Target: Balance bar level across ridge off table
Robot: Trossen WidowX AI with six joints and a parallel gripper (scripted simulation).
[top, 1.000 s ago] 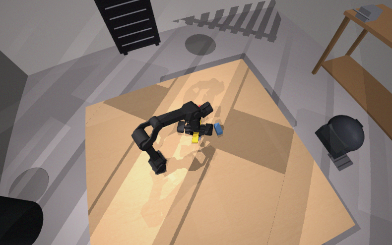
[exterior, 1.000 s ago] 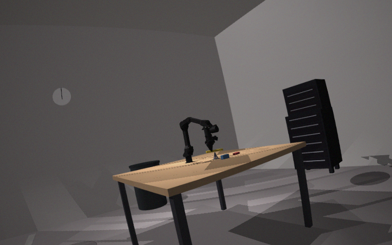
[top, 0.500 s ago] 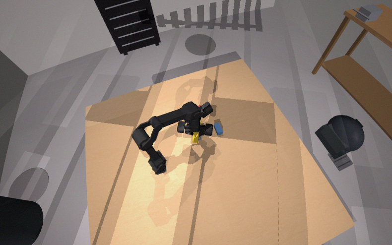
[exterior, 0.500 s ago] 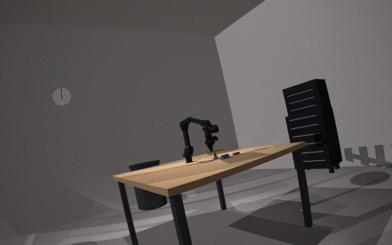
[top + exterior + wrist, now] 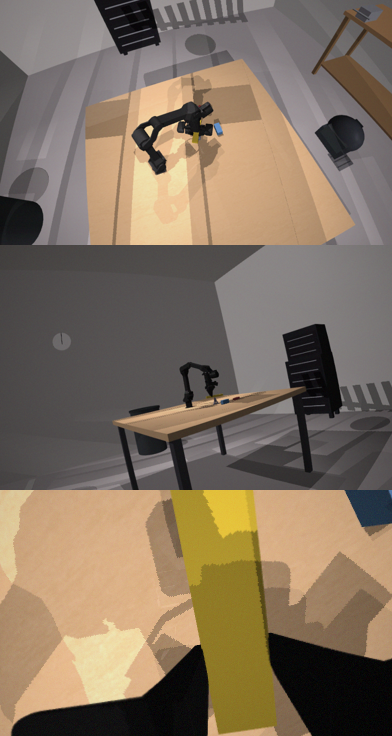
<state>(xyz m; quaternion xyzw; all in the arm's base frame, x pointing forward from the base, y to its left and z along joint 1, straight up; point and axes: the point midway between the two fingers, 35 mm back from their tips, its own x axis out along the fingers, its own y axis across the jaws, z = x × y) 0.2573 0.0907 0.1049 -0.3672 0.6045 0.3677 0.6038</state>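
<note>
The yellow bar lies 1 cm ahead of my gripper tip and 2 cm to the left of it. Also, from my gripper tip: blue block: 15 cm ahead, 2 cm to the left, 5 cm below; red block: 10 cm ahead, 20 cm to the left, 6 cm below.
</note>
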